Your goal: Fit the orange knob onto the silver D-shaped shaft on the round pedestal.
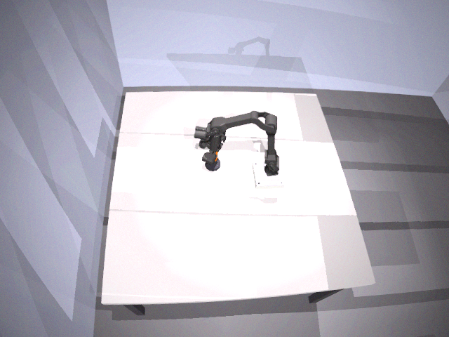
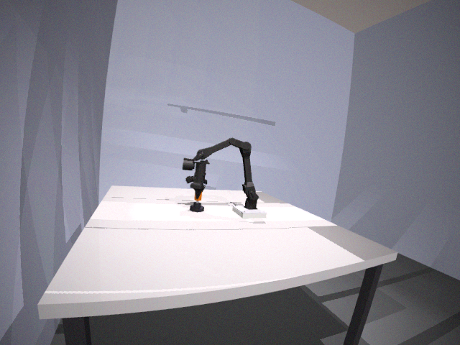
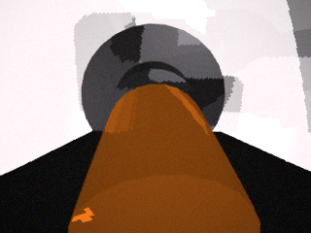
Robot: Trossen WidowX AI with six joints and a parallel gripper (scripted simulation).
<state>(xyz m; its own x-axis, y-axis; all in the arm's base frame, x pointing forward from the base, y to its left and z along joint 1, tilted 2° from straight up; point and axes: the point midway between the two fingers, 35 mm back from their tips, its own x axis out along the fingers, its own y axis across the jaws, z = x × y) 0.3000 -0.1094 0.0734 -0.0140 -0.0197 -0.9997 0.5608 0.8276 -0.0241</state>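
My gripper tip is now 3 cm below the orange knob. From my gripper tip the other things lie so: pedestal: 4 cm below.
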